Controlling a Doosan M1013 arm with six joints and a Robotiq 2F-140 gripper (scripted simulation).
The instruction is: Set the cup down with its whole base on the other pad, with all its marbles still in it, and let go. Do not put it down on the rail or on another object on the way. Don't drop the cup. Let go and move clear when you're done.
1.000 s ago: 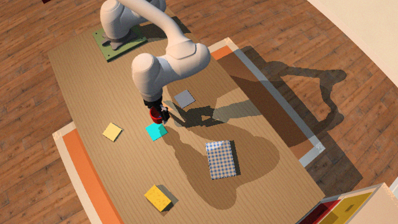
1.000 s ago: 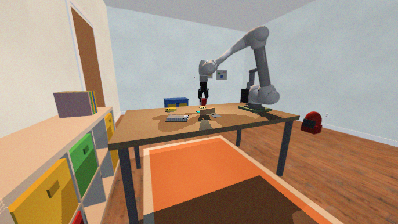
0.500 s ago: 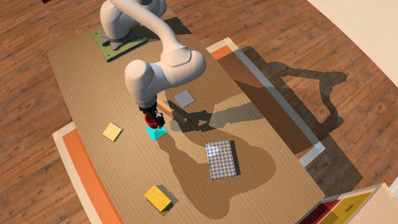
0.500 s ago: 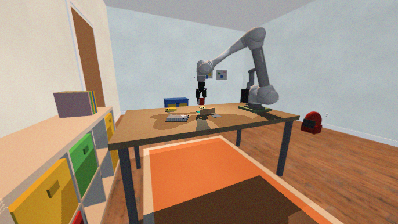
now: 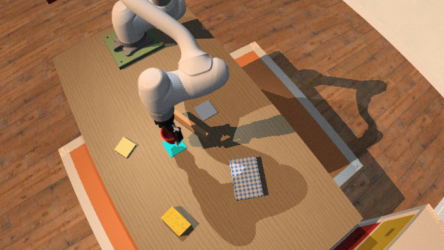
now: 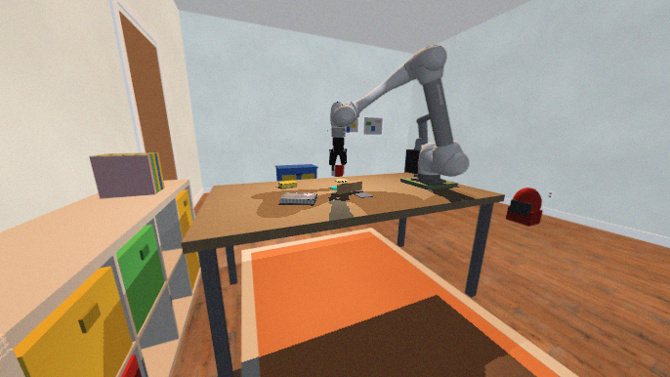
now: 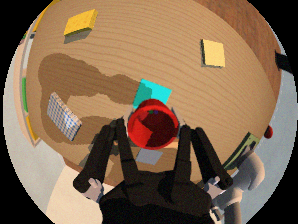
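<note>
The cyan pad is 130 mm below my hand. Round my hand: yellow square: 140 mm behind, 190 mm to the right, 110 mm below; then wooden rail: 30 mm behind, 110 mm to the left, 100 mm below; then red cup: 20 mm below.
</note>
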